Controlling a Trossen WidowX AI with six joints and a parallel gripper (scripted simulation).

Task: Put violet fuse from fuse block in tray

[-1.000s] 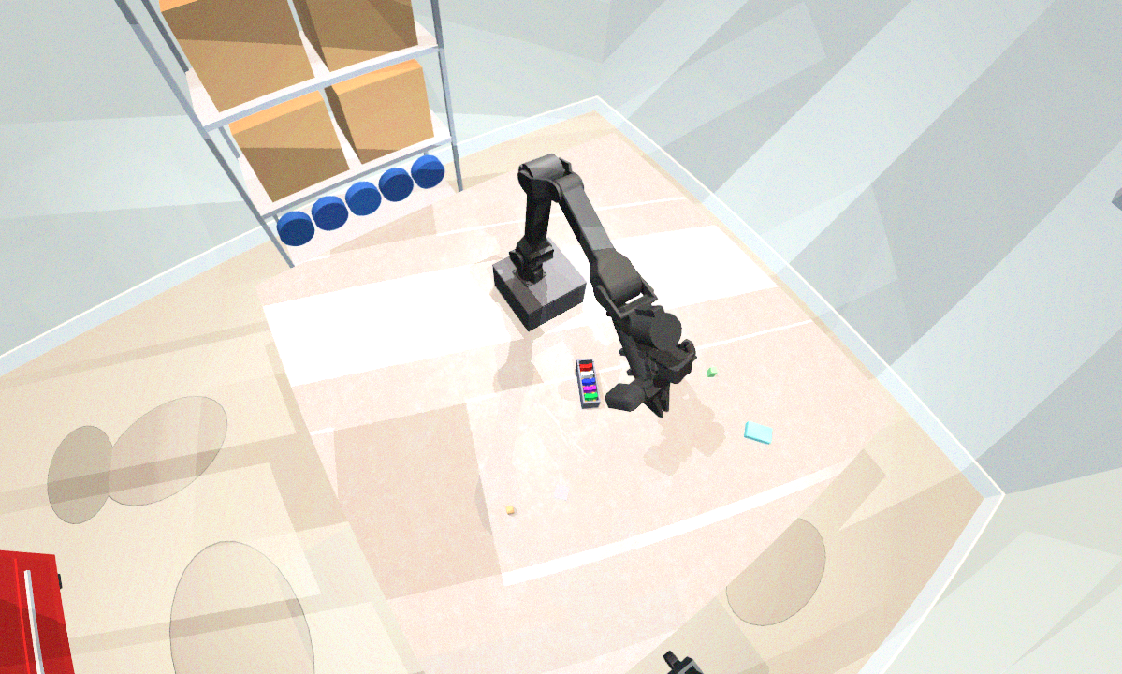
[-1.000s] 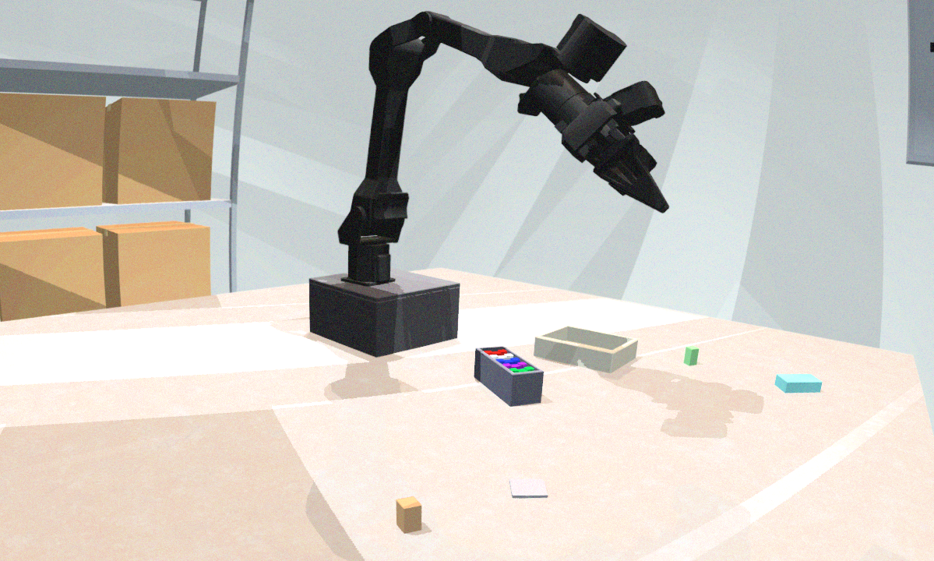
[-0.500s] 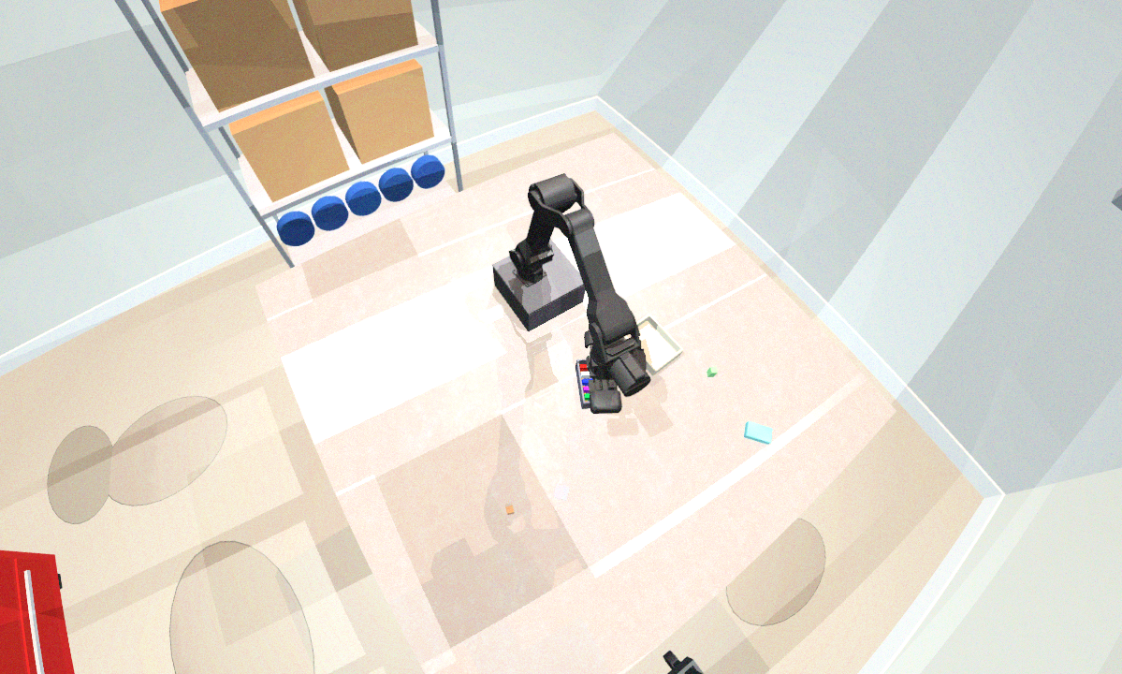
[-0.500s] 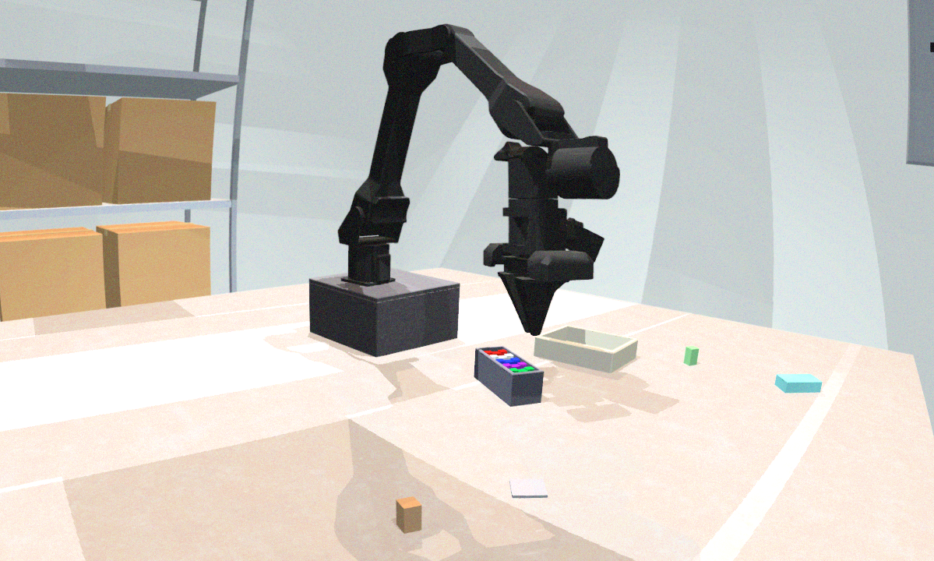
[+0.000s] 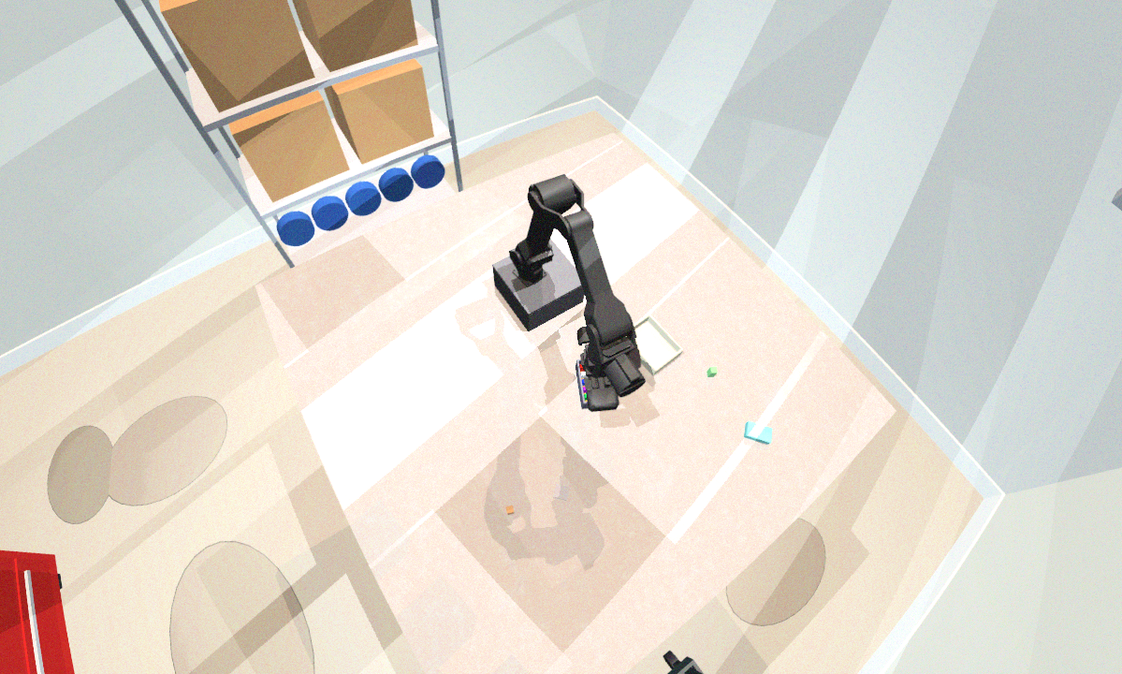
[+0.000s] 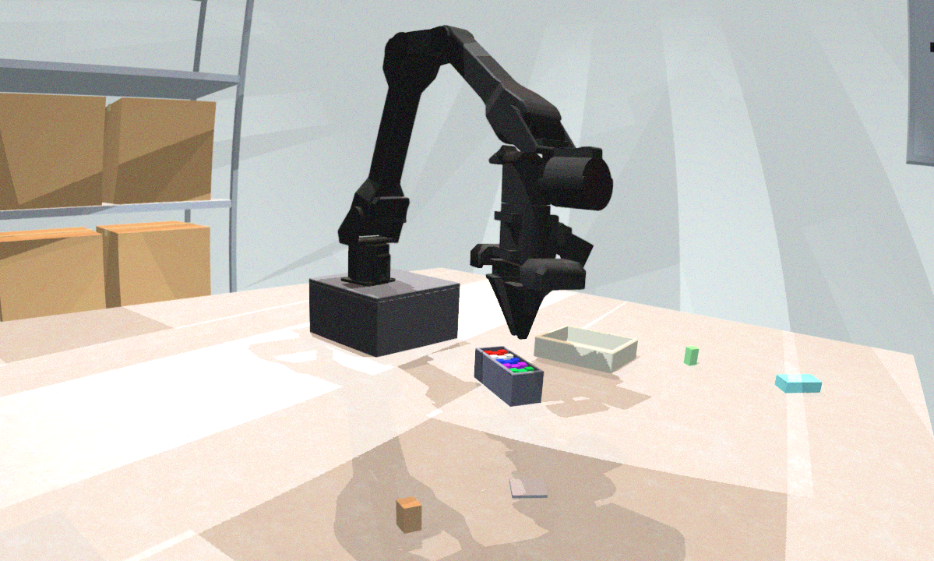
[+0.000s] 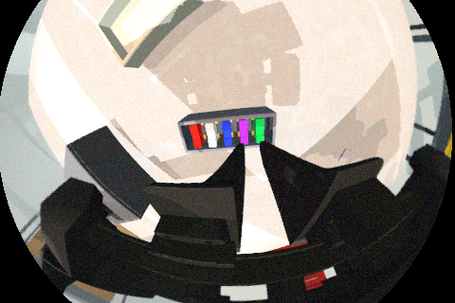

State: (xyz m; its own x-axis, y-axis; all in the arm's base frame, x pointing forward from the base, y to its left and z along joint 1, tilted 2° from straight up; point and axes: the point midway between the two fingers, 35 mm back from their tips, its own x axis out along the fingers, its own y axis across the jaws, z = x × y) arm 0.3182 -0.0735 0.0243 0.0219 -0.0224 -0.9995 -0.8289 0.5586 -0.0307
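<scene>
The violet fuse lies 5 cm below my gripper tip. The rest, counted from my gripper tip: white tray (21 cm to the left, 7 cm below); green block (16 cm ahead, 28 cm to the left, 6 cm below); white flat tile (13 cm ahead, 20 cm to the right, 7 cm below).
</scene>
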